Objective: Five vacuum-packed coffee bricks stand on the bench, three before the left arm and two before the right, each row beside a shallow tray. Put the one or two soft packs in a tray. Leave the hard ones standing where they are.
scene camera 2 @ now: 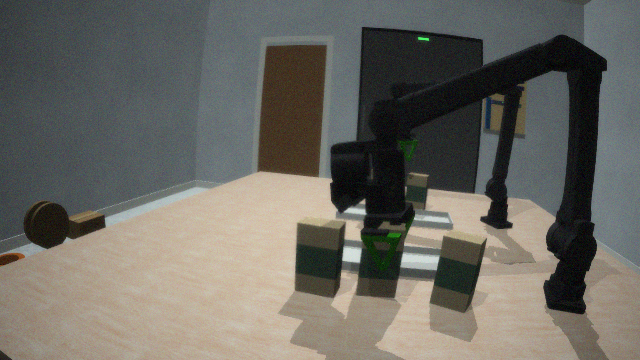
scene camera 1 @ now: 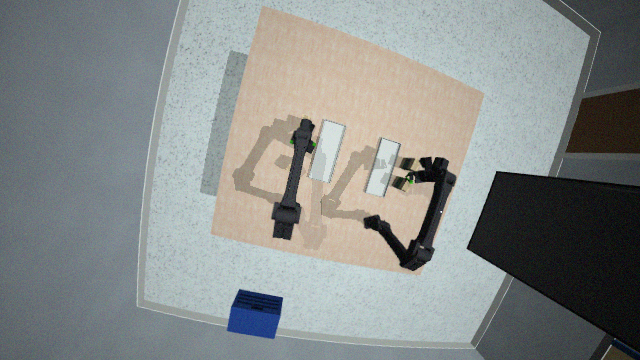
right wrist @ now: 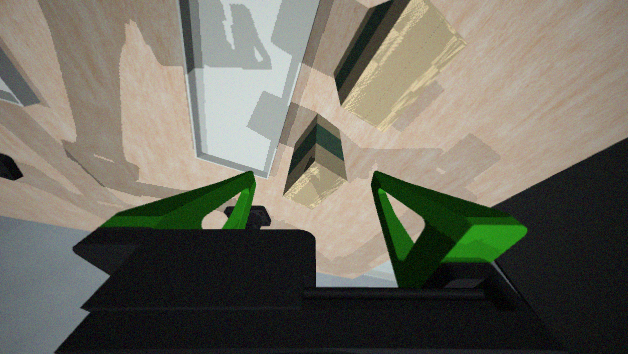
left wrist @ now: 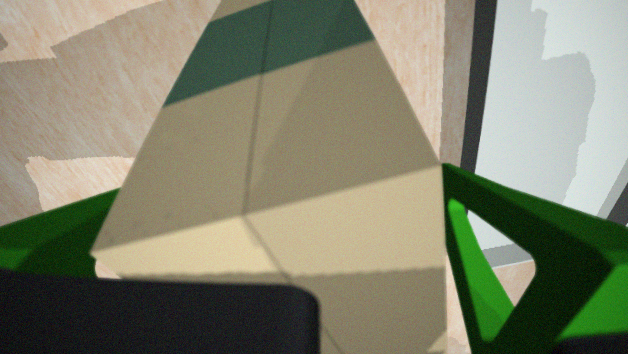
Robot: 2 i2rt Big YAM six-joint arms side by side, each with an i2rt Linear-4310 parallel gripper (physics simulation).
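Note:
My left gripper is open, low around the middle brick of its row; contact is unclear. In scene camera 2, one brick stands to the left and another brick to the right, slightly turned. The near tray lies beside this row. My right gripper is open and empty above its row: one brick and a smaller-looking brick. Their tray lies alongside.
The left arm reaches over the bench and hides part of the far row in scene camera 2. The right arm stands farther back there. A blue box is off the bench.

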